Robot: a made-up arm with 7 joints. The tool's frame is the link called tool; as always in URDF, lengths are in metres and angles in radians.
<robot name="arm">
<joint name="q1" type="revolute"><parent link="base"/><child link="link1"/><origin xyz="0 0.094 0" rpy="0 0 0"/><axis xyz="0 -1 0"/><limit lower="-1.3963" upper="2" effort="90" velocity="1.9"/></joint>
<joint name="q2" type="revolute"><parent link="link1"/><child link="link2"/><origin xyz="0 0.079 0" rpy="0 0 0"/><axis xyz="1 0 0"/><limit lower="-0.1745" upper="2" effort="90" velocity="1.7"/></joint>
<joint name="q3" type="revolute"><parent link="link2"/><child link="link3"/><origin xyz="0 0 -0.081" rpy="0 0 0"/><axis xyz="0 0 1"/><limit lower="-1.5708" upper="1.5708" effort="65" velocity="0.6"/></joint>
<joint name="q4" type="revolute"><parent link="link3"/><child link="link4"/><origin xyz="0 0 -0.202" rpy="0 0 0"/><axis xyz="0 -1 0"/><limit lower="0" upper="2.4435" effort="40" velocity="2.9"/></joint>
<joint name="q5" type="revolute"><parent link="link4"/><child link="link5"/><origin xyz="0 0 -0.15" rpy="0 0 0"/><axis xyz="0 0 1"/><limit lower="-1.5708" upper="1.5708" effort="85" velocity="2.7"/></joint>
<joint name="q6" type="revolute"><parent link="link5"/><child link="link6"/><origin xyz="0 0 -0.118" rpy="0 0 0"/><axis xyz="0 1 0"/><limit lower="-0.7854" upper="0.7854" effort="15" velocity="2.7"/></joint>
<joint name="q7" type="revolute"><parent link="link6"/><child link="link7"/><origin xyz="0 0 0" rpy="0 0 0"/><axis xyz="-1 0 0"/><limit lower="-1.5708" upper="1.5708" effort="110" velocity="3"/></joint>
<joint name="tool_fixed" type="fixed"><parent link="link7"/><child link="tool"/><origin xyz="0 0 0" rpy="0 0 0"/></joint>
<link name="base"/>
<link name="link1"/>
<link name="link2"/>
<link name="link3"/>
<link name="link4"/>
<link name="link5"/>
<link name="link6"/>
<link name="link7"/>
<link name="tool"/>
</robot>
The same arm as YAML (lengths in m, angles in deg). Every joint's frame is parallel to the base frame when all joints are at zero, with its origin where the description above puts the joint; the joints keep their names.
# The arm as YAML. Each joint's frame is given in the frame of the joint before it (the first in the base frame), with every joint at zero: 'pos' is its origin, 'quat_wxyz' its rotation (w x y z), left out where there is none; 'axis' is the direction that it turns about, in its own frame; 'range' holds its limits. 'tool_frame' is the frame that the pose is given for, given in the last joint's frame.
length_unit: m
angle_unit: deg
joints:
  - joint: q1
    pos: [0.0, 0.094, 0.0]
    axis: [0.0, -1.0, 0.0]
    range: [-80.0, 114.59]
  - joint: q2
    pos: [0.0, 0.079, 0.0]
    axis: [1.0, 0.0, 0.0]
    range: [-10.0, 114.59]
  - joint: q3
    pos: [0.0, 0.0, -0.081]
    axis: [0.0, 0.0, 1.0]
    range: [-90.0, 90.0]
  - joint: q4
    pos: [0.0, 0.0, -0.202]
    axis: [0.0, -1.0, 0.0]
    range: [0.0, 140.0]
  - joint: q5
    pos: [0.0, 0.0, -0.15]
    axis: [0.0, 0.0, 1.0]
    range: [-90.0, 90.0]
  - joint: q6
    pos: [0.0, 0.0, -0.118]
    axis: [0.0, 1.0, 0.0]
    range: [-45.0, 45.0]
  - joint: q7
    pos: [0.0, 0.0, 0.0]
    axis: [-1.0, 0.0, 0.0]
    range: [-90.0, 90.0]
tool_frame:
  pos: [0.0, 0.0, 0.0]

